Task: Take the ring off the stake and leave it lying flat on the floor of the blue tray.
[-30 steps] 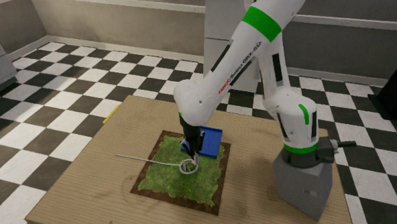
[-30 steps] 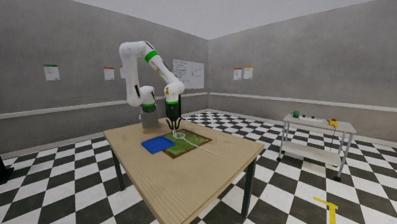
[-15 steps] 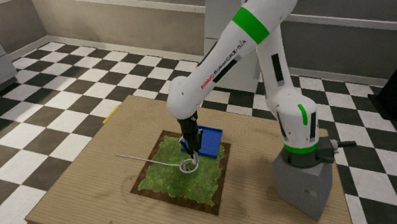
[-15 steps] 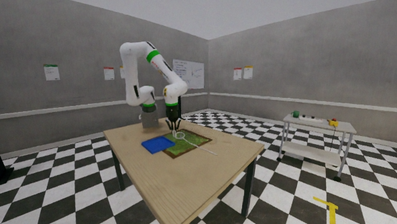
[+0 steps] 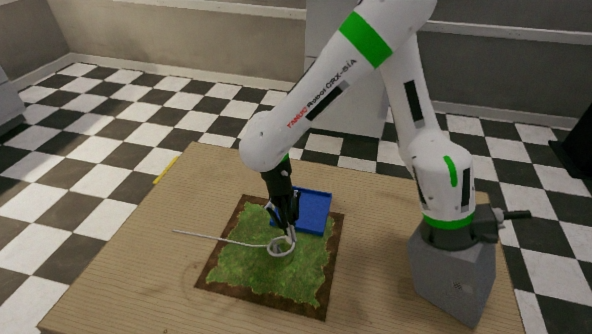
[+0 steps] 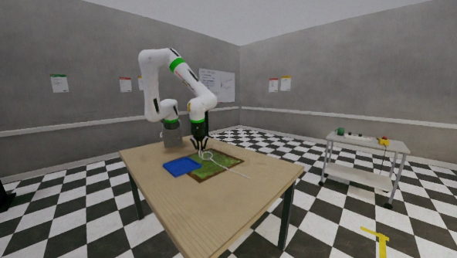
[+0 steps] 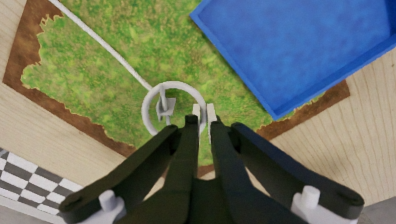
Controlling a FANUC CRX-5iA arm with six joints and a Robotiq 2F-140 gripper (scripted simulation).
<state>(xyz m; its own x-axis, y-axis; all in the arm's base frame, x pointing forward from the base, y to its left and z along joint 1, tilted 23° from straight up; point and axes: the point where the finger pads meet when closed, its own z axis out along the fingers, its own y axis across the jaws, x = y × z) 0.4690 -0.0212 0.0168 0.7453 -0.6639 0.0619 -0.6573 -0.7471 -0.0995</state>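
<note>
Right now my hand is 20 mm past the blue tray, 160 mm to the left of it and 50 mm above it. From my hand the other things lie so: white stake 40 mm ahead, 40 mm to the left, 40 mm below; then green grass mat 40 mm ahead, 20 mm to the left, 80 mm below.
</note>
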